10 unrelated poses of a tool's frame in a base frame.
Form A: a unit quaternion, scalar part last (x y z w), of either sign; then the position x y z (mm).
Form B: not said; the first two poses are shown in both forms.
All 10 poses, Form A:
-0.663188 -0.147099 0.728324 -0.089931 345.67 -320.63 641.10
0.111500 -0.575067 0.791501 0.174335 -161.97 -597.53 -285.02
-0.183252 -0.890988 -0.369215 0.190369 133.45 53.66 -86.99
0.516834 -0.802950 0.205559 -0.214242 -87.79 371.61 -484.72
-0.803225 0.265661 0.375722 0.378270 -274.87 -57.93 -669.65
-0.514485 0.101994 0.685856 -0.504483 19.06 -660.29 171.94
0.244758 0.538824 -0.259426 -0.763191 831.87 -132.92 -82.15
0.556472 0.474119 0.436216 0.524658 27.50 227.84 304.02
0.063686 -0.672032 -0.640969 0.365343 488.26 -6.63 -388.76
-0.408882 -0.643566 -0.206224 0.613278 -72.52 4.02 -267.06
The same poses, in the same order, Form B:
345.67 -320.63 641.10 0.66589 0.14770 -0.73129 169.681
-161.97 -597.53 -285.02 0.11323 -0.58401 0.80381 159.920
133.45 53.66 -86.99 -0.18667 -0.90758 -0.37609 158.051
-87.79 371.61 -484.72 -0.52912 0.82204 -0.21045 155.258
-274.87 -57.93 -669.65 -0.86770 0.28699 0.40588 135.547
19.06 -660.29 171.94 0.59587 -0.11813 -0.79435 119.406
831.87 -132.92 -82.15 -0.37878 -0.83387 0.40148 80.507
27.50 227.84 304.02 0.65366 0.55693 0.51240 116.710
488.26 -6.63 -388.76 0.06842 -0.72194 -0.68857 137.143
-72.52 4.02 -267.06 -0.51766 -0.81478 -0.26109 104.346

